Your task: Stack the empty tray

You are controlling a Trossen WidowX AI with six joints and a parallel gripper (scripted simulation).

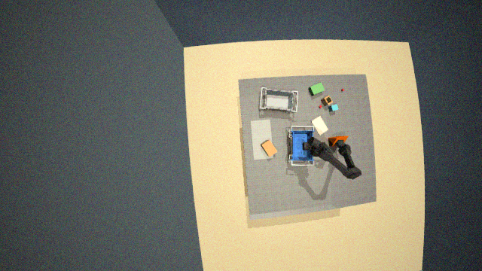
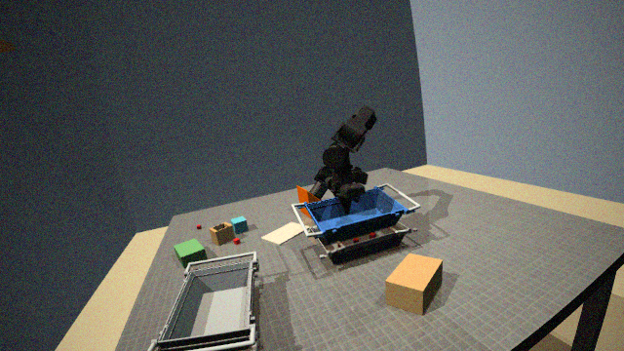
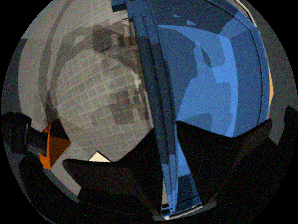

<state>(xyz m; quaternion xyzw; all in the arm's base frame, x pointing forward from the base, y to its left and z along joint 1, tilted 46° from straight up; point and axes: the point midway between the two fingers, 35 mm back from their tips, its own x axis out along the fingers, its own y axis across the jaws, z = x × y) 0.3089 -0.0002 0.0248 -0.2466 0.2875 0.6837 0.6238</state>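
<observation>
Now: the blue tray 70 mm ahead of my gripper tip and 30 mm above it. Round my gripper tip: cream card 170 mm behind, 180 mm to the right, 90 mm below; then cyan cube 300 mm behind, 340 mm to the right, 70 mm below; then small brown box 230 mm behind, 400 mm to the right, 80 mm below.
</observation>
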